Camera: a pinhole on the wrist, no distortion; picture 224 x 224 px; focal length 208.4 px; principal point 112.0 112.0 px. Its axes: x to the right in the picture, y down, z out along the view. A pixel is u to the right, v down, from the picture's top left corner.
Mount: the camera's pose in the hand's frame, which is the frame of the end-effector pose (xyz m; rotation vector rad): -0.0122 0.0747 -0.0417 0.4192 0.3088 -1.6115
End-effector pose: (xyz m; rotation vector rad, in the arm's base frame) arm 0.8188 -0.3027 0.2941 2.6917 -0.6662 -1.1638
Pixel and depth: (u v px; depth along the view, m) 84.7 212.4 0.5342
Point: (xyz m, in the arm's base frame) 0.6373 -0.2619 -0.2074
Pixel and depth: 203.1 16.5 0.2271
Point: 0.6899 -0.1405 0.2785
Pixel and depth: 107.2 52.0 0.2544
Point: 0.6309 -0.2229 0.2286
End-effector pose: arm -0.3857 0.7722 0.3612 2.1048 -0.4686 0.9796
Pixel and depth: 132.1 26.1 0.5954
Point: -0.2318 0.5732 -0.1722
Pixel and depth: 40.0 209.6 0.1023
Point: -0.3676 0.6831 0.3821
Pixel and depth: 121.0 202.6 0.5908
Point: 0.1138 0.5475 0.1928
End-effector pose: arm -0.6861 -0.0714 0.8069 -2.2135 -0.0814 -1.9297
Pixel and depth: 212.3 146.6 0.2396
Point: -0.5899 0.0859 0.8087
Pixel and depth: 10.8 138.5 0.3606
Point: -0.3207 -0.0714 0.7663
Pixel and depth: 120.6 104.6 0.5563
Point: -0.2977 0.2046 0.6950
